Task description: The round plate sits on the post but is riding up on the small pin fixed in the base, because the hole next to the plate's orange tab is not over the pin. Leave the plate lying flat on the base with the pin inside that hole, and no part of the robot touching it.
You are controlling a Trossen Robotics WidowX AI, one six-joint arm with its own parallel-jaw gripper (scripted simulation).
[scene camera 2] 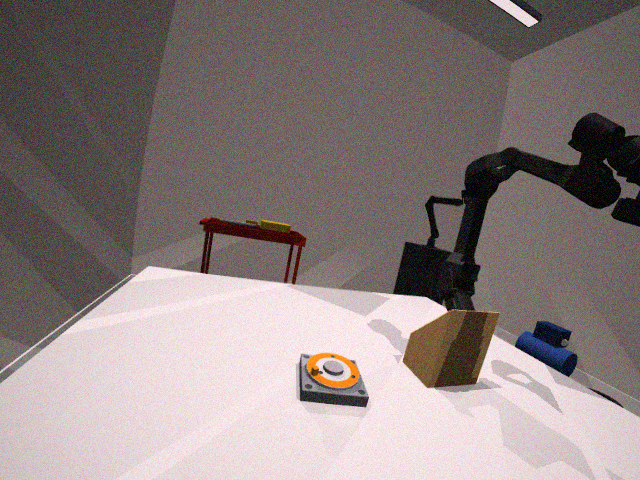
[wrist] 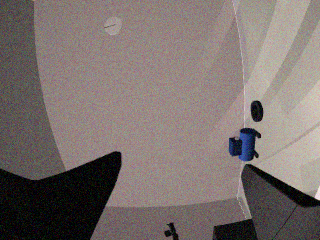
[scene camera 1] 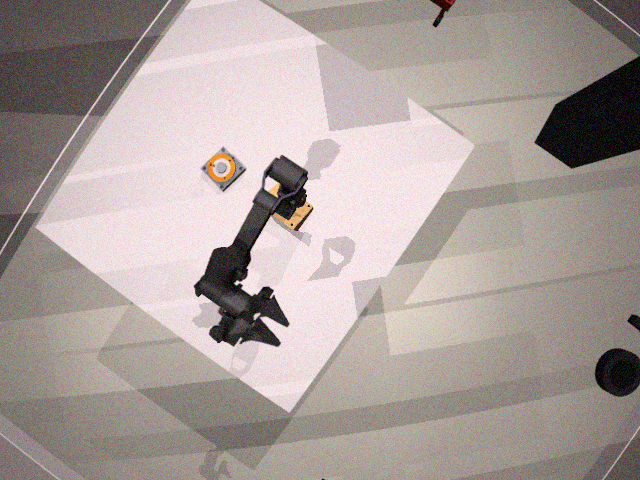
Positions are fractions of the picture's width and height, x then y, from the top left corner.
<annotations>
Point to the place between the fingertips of the gripper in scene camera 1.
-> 0.44,0.70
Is the gripper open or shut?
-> Open.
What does the gripper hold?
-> Nothing.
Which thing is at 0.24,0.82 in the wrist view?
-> The gripper.
</annotations>
